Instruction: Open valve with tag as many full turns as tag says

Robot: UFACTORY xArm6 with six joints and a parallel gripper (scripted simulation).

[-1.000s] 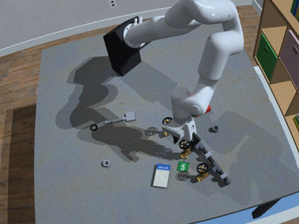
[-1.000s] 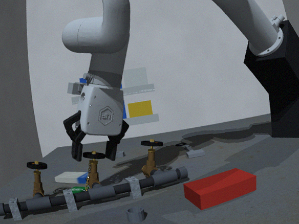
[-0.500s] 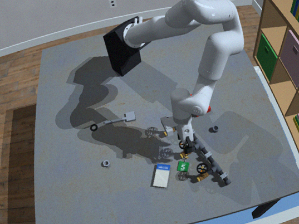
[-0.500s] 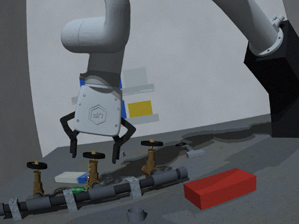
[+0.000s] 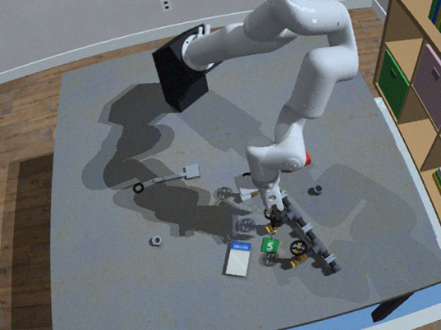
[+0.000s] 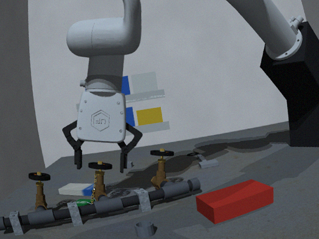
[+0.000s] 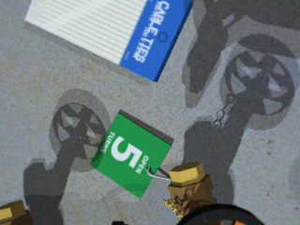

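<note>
My hand is 6 cm short of the green tag and 9 cm above it. Round my hand: notepad: 13 cm ahead, 9 cm to the right, 8 cm below; grey flat tool: 16 cm behind, 32 cm to the right, 8 cm below; red block: 27 cm behind, 5 cm to the left, 7 cm below.
</note>
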